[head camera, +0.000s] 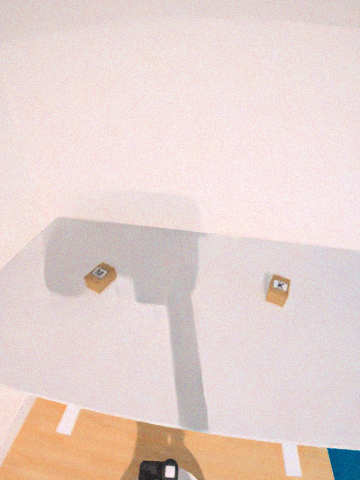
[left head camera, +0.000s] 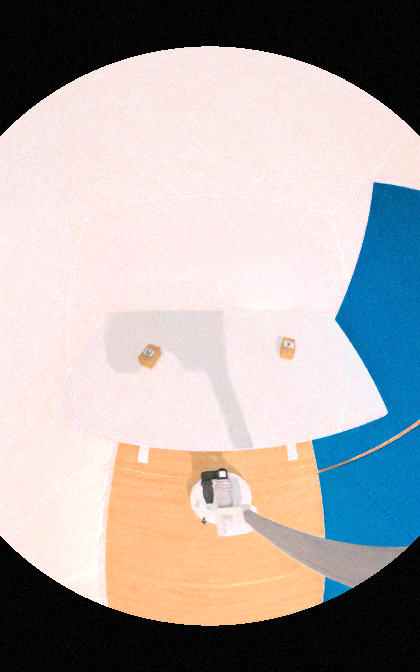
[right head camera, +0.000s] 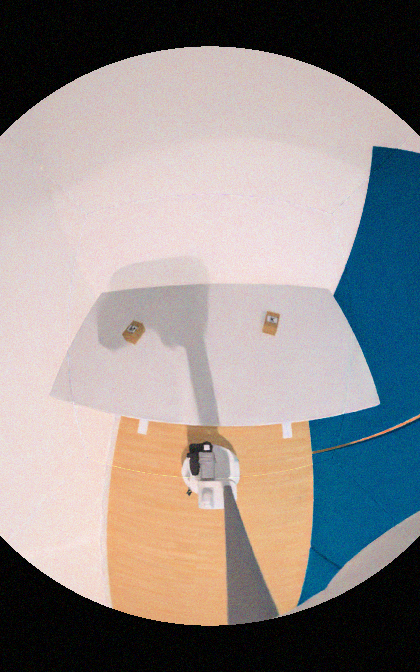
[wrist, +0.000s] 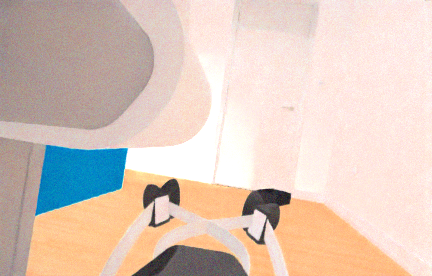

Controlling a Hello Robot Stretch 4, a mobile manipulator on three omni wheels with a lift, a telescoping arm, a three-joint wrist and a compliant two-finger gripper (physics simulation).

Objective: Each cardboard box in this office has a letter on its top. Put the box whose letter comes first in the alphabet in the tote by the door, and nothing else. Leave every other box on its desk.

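Places are measured from the robot's base along level axes (x ahead, y right, z down), in centimetres.
Pixels of known places: gripper, fingertip midpoint: [wrist: 212,200].
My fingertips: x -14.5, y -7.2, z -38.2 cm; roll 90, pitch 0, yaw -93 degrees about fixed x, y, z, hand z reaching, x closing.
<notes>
Ahead of a thing's pixels: the offset from my fingertips to its top centre. Level surfaces: height alone.
A cardboard box lettered M {dx +75.8, dy -22.3, dz -59.1 cm} [head camera: 102,283] [left head camera: 150,356] [right head camera: 133,332] sits turned at an angle on the left half of the white desk {dz -54.1 cm} [head camera: 250,375] [left head camera: 310,400] [right head camera: 300,375]. A box lettered K {dx +76.3, dy +40.0, dz -59.1 cm} [head camera: 276,296] [left head camera: 287,349] [right head camera: 270,327] sits on the right half, towards the back. My gripper [wrist: 212,200] is open and empty in the wrist view, its two black fingertips well apart, away from both boxes. The dark tote [wrist: 284,197] shows partly behind the right fingertip, on the floor by the door [wrist: 265,100].
A blue partition [head camera: 345,462] [left head camera: 385,280] [right head camera: 380,240] [wrist: 82,175] stands to the right of the desk. A wall is behind the desk and another on its left. My round white base stands just in front of the desk's front edge.
</notes>
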